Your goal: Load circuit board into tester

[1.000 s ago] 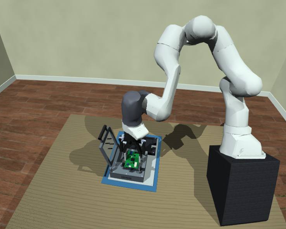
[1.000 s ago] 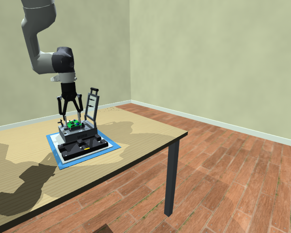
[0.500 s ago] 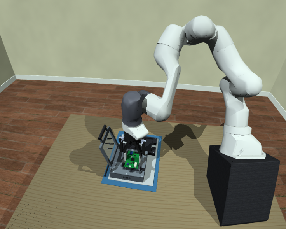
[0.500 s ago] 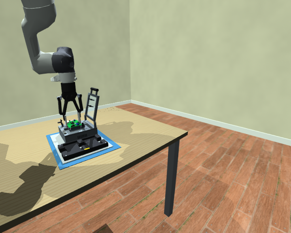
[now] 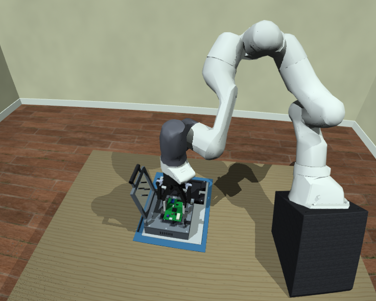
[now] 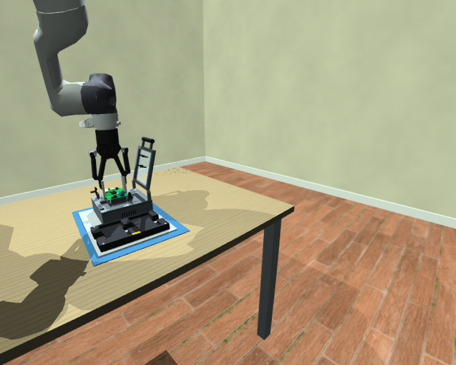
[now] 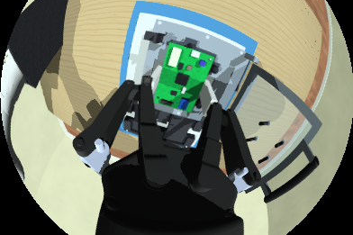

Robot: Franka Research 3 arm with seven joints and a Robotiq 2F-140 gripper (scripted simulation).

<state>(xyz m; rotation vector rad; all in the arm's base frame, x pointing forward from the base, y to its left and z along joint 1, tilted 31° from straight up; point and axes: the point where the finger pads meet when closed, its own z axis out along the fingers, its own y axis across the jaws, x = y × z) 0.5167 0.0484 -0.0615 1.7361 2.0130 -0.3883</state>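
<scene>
My gripper is now 20 mm above the green circuit board. Also, from my hand: lid (130 mm ahead, 80 mm above, 10 mm to the left).
</scene>
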